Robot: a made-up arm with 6 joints.
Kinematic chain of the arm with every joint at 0, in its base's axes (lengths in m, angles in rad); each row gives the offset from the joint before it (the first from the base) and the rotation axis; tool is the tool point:
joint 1: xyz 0 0 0.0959 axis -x
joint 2: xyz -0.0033 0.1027 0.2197 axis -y
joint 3: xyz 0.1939 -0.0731 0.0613 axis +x
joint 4: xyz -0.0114 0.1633 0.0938 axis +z
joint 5: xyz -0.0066 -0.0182 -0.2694 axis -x
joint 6: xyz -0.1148 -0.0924 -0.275 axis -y
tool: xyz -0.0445 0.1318 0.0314
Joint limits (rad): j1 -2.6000..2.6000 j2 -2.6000..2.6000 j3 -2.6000..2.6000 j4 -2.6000..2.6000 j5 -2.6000..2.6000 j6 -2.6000..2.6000
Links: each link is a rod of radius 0.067 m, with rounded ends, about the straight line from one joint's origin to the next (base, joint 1, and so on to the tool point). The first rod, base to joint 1, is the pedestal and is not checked.
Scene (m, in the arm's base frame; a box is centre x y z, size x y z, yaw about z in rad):
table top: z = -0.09
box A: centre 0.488 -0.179 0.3 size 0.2 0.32 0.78 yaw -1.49
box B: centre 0.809 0.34 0 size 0.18 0.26 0.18 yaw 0.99
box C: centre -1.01 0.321 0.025 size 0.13 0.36 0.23 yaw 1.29
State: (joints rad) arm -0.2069 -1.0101 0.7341 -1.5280 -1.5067 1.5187
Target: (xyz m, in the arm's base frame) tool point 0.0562 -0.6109 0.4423
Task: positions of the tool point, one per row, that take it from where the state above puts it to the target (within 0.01 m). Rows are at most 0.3 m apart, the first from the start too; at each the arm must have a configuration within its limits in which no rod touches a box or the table.
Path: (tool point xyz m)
1: 0.4864 0.3350 0.2664
2: 0.4888 0.2661 0.4720
3: 0.3993 0.1936 0.6525
4: 0.2411 0.1262 0.7694
5: 0.0533 0.0708 0.8014
6: -0.1201 0.0295 0.7494
7: -0.0732 -0.2045 0.7587
8: -0.0129 -0.4336 0.6732
9: 0.0582 -0.6134 0.5012
10: 0.1358 -0.7086 0.2731
11: 0.0946 -0.6740 0.3681
12: 0.0562 -0.6109 0.4423

